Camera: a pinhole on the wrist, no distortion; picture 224 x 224 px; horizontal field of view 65.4 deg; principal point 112.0 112.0 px. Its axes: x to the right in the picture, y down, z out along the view. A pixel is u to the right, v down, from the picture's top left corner.
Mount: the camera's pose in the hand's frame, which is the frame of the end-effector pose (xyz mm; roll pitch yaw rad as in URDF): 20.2 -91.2 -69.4 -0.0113 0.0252 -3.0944
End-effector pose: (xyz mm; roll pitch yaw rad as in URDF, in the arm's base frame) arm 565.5 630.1 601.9 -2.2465 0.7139 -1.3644
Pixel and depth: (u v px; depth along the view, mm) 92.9 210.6 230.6
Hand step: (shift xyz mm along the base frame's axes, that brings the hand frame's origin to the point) 276.0 -27.0 25.7
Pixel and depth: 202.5 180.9 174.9
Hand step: 178.0 48.3 96.7
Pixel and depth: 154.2 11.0 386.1
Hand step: 112.8 292.2 -161.2
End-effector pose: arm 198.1 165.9 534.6 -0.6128 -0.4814 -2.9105
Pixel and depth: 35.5 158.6 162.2
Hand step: -20.4 51.5 177.4
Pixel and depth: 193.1 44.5 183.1
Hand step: 120.8 -15.4 61.4
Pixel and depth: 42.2 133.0 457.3
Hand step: 38.7 -101.9 447.0
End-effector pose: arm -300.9 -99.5 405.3 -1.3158 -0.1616 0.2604
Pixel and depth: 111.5 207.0 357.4
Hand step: -86.5 187.3 351.6
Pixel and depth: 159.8 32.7 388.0
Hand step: -184.3 288.7 -9.3
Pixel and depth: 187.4 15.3 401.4
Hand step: -250.5 294.5 -58.3
